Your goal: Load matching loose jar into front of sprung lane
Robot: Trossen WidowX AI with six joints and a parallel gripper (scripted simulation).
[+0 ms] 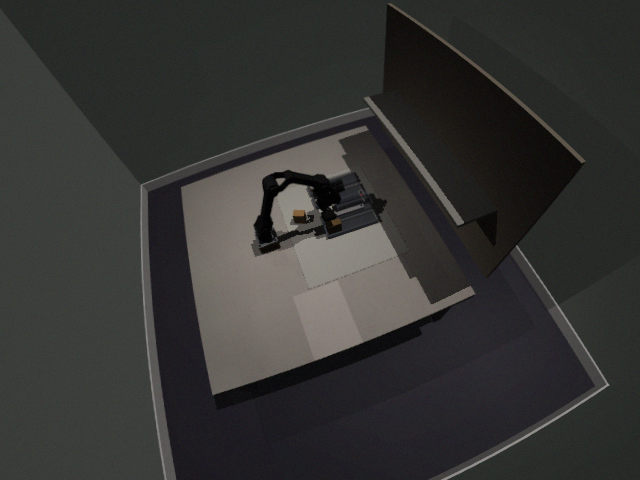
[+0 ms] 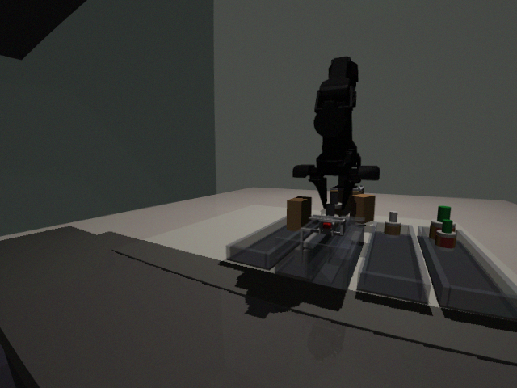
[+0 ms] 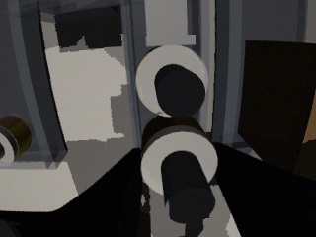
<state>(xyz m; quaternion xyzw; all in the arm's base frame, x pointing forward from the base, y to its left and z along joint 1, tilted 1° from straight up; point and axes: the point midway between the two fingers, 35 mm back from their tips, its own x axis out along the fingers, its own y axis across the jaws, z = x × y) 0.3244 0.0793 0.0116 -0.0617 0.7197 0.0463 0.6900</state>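
My gripper tip is 14 cm short of the sprung lane, 5 cm to the right of it and 3 cm above it.
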